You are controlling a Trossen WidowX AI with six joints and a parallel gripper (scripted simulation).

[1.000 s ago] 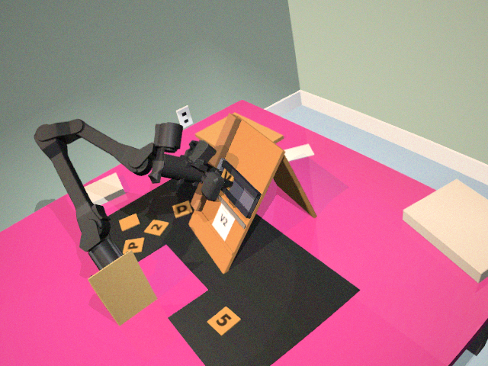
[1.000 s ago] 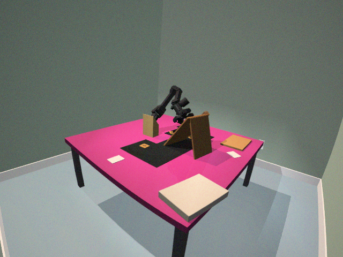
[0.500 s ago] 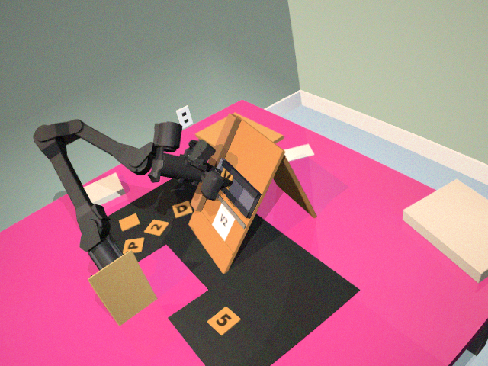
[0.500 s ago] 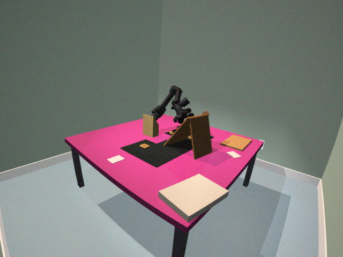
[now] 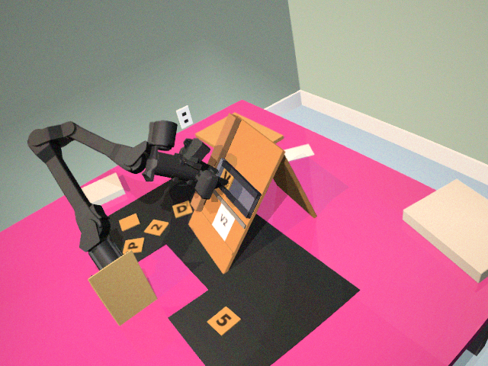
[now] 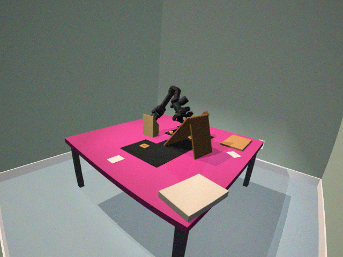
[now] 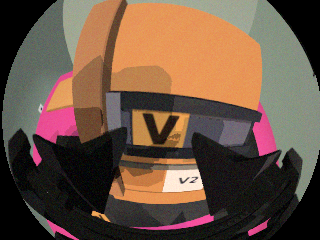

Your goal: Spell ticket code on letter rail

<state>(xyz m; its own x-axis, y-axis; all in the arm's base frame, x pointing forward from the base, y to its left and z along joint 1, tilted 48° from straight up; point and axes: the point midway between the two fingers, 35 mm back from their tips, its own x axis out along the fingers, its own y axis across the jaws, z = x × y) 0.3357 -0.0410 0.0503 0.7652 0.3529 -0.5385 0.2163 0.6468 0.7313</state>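
My gripper tip is 9 cm above the white ticket, 6 cm past it and 5 cm to the left of it. Round my gripper tip: white block: 51 cm to the left, 22 cm behind, 16 cm below; orange flat panel: 36 cm to the left, 31 cm ahead, 17 cm below; black mat: 17 cm below, 16 cm behind, 2 cm to the right.
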